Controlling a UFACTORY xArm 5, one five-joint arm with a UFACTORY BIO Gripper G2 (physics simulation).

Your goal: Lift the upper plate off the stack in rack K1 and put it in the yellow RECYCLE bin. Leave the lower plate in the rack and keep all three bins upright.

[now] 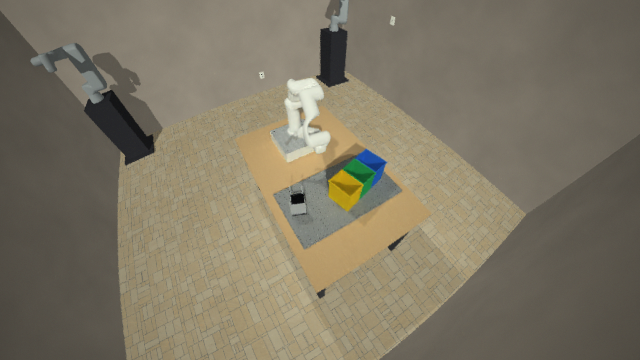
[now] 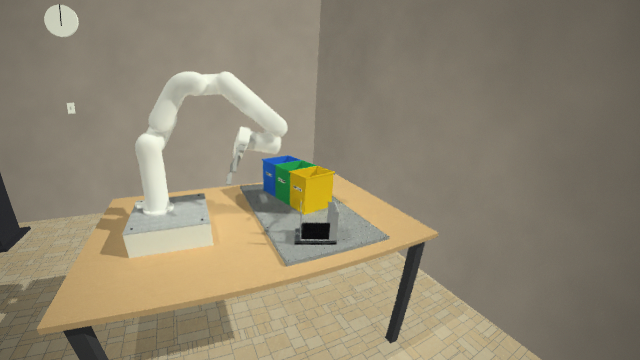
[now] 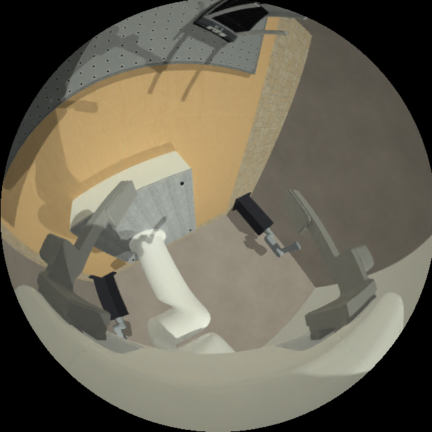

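Where they show: end effector, tool point: (image 1: 297,143) (image 2: 231,173); arm's base, origin of the base link: (image 1: 295,130) (image 2: 158,209).
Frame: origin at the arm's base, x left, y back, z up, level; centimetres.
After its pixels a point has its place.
Rack K1 (image 1: 298,208) {x -31.8, y -65.3, z 0.1 cm} (image 2: 333,220) {x -35.7, y -61.7, z 1.8 cm} (image 3: 215,31) stands upright on the perforated grey mat (image 1: 325,229) {x -23.1, y -82.6, z -8.5 cm} (image 2: 357,235) {x -34.0, y -74.9, z -8.6 cm} (image 3: 145,40). Black plates (image 1: 298,199) {x -27.7, y -56.7, z -4.7 cm} (image 2: 315,231) {x -31.5, y -56.7, z -3.9 cm} (image 3: 242,17) sit in it as one dark block; I cannot tell the upper from the lower. The yellow bin (image 1: 345,192) {x 3.4, y -66.7, z -8.5 cm} (image 2: 312,194) {x -7.3, y -67.1, z 0.6 cm} stands upright and open-topped, with the green bin (image 1: 369,184) {x 16.6, y -74.4, z 0.5 cm} (image 2: 283,187) {x 8.9, y -58.8, z -0.6 cm} and blue bin (image 1: 380,171) {x 27.9, y -71.7, z 4.0 cm} (image 2: 270,185) {x 21.2, y -55.8, z -3.4 cm} upright in a row behind it. My gripper (image 2: 229,179) (image 3: 210,194) is open and empty, in the air between the robot base and the bins, away from the rack.
The robot base block (image 1: 295,154) {x -10.7, y -20.1, z -4.4 cm} (image 2: 170,242) {x -18.2, y -4.5, z -5.8 cm} (image 3: 175,200) stands on the wooden table (image 1: 345,255) {x -21.7, y -102.6, z -9.8 cm} (image 2: 225,270) {x -35.3, y -21.9, z -9.8 cm} (image 3: 210,100). The bins stand close together on the mat. The rack is near the mat's edge. Two grey arms on black pedestals (image 1: 120,127) (image 1: 333,55) stand on the floor beyond the table.
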